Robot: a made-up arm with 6 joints.
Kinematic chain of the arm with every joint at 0, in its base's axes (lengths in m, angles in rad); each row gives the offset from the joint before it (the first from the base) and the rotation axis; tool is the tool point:
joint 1: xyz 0 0 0.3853 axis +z
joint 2: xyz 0 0 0 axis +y
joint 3: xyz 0 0 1.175 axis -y
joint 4: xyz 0 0 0 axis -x
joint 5: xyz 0.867 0 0 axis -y
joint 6: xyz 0 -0.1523 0 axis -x
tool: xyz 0 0 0
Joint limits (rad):
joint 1: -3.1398..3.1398
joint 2: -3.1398..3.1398
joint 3: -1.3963..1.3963
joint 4: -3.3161..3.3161
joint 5: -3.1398..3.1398
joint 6: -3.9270..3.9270
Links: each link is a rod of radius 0.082 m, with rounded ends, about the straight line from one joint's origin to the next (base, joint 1, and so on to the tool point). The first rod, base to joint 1, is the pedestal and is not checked.
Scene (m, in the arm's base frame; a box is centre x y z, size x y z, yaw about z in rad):
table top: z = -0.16
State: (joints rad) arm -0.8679 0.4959 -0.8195 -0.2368 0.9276 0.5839
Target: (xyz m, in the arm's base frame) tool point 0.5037 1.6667 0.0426
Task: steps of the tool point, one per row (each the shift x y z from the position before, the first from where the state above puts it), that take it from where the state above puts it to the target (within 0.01 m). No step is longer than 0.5 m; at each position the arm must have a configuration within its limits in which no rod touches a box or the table.
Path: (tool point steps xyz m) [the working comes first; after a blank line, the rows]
Joints at the target: 1.3649 1.3234 0.5101 -0.0042 0.9276 0.5839
Straight joint move there: clear.

1: 0.3015 0.0369 -0.0487
2: 0.2915 0.1613 -0.0553
3: 0.2338 0.2776 -0.0610
4: 0.1337 0.3682 -0.0662
5: 0.0032 0.4192 -0.0703
6: -0.1421 0.4212 -0.0738
7: -0.2833 0.3714 -0.0758
8: -0.4023 0.2739 -0.0771

